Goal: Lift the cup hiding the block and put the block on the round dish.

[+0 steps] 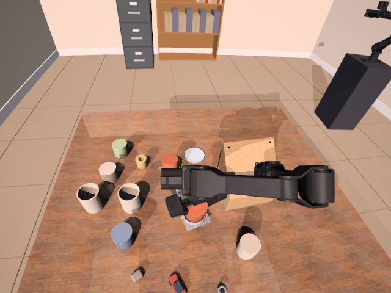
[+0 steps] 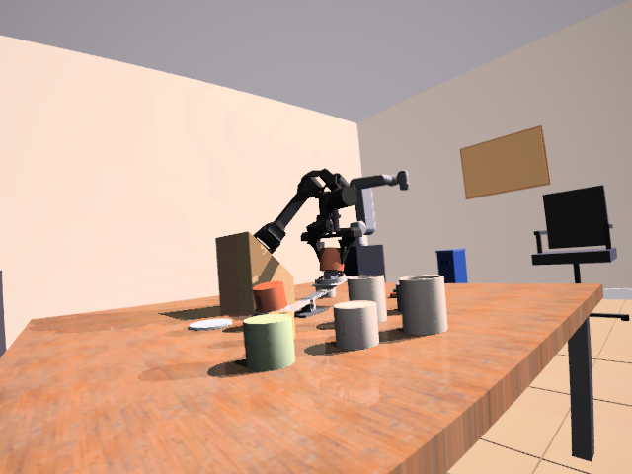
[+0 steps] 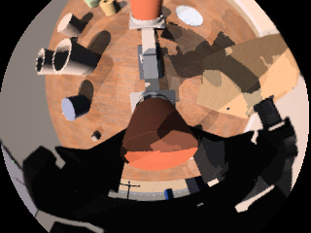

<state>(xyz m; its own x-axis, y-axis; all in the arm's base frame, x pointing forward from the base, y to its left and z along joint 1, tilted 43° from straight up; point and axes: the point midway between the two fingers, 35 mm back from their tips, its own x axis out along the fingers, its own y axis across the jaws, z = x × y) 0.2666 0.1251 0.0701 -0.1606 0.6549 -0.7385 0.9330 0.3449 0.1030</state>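
Now: the pale block 3 cm below my gripper tip and 1 cm to the right of it. Also, from my gripper tip: blue cylinder (25 cm ahead, 8 cm below, 6 cm to the left); orange cup (27 cm to the right, 9 cm ahead, 6 cm below); toy car (20 cm to the left, 11 cm below, 6 cm ahead).
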